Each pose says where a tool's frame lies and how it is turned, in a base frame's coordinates. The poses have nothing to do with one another.
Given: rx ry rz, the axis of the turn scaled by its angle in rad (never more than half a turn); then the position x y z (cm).
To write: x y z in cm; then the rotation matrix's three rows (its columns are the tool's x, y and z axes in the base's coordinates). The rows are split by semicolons. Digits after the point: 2 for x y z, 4 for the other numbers.
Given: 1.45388, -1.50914, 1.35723, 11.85, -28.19, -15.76
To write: 11.85, -28.19, -15.76; -0.1890, -0.9601, 0.2062; -0.3065, -0.1418, -0.9413; 0.9329, -0.2411, -0.2675
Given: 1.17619, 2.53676, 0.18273, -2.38, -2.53, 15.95
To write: -2.38, -2.53, 15.95; -0.6006, 0.7166, 0.3546; 0.7600, 0.6494, -0.0251; -0.2483, 0.2545, -0.9347
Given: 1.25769, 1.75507, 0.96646, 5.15, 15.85, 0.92
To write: 5.15, 15.85, 0.92; -0.2293, 0.3898, 0.8919; 0.9621, 0.2296, 0.1471; -0.1474, 0.8918, -0.4277
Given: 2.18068, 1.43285, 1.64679, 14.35, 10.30, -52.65
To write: 14.35, 10.30, -52.65; -0.0002, 0.6260, 0.7798; 0.6858, -0.5675, 0.4557; 0.7278, 0.5349, -0.4292
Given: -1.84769, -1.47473, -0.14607, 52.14, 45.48, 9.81
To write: 52.14, 45.48, 9.81; 0.3283, 0.8764, -0.3522; 0.7903, -0.0507, 0.6106; 0.5173, -0.4789, -0.7093
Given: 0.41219, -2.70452, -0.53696, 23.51, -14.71, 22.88
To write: 23.51, -14.71, 22.88; -0.8958, -0.2113, -0.3911; -0.3447, 0.8857, 0.3109; 0.2808, 0.4133, -0.8662
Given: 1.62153, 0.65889, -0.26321, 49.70, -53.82, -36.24
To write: 49.70, -53.82, -36.24; 0.8075, 0.5543, 0.2017; 0.2627, -0.0319, -0.9643; -0.5281, 0.8317, -0.1714
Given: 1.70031, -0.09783, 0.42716, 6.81, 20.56, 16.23
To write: 6.81, 20.56, 16.23; 0.9263, -0.3030, 0.2242; 0.1752, -0.1803, -0.9679; 0.3337, 0.9358, -0.1139
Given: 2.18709, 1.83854, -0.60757, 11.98, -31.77, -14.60
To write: 11.98, -31.77, -14.60; 0.1318, 0.9766, -0.1700; 0.8856, -0.1931, -0.4224; -0.4454, -0.0949, -0.8903
